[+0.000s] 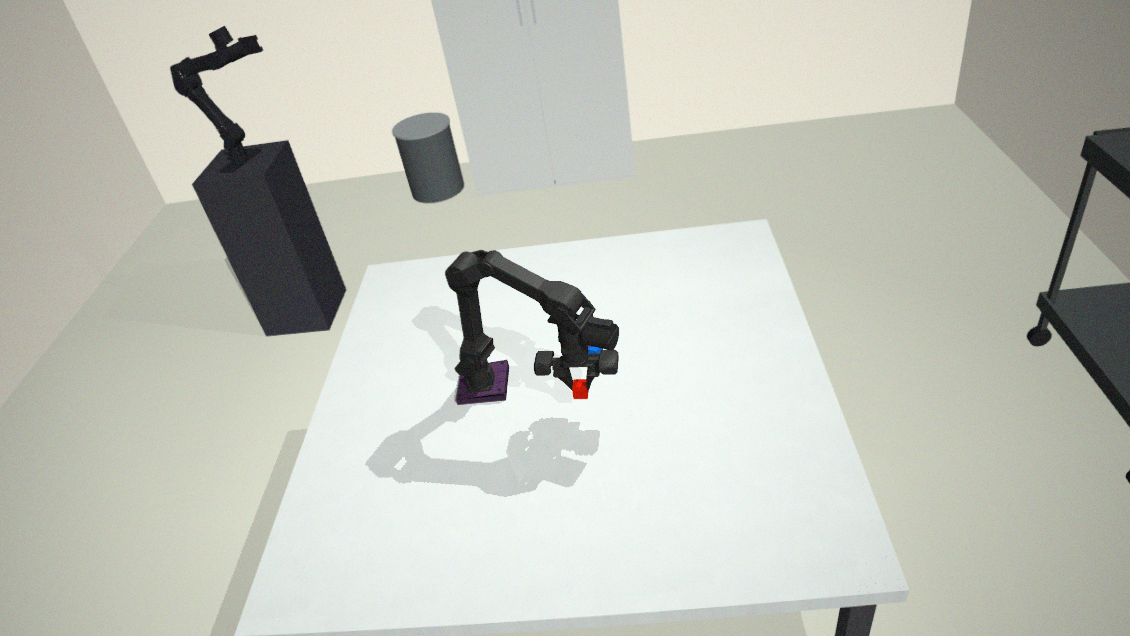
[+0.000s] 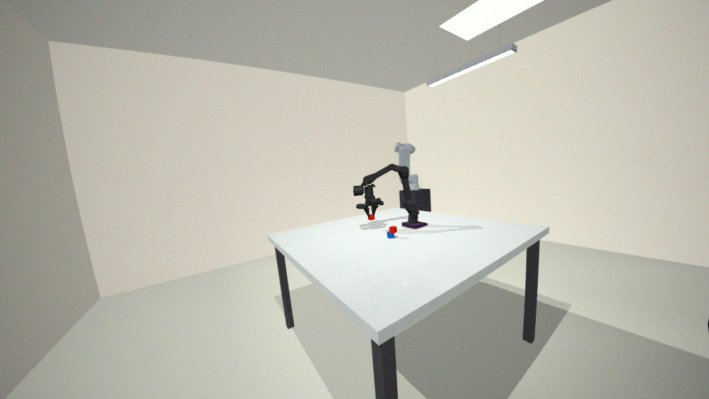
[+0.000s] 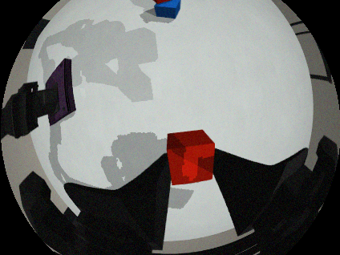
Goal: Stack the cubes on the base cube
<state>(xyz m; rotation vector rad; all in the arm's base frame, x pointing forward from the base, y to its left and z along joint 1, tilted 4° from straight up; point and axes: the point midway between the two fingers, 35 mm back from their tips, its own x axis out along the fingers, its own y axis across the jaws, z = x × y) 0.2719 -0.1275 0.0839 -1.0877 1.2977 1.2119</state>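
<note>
Right now the red cube is 20 mm ahead of my gripper tip, 230 mm to the left of it and 40 mm below it. Also, from my gripper tip: blue cube (20 mm ahead, 220 mm to the left, 80 mm below).
</note>
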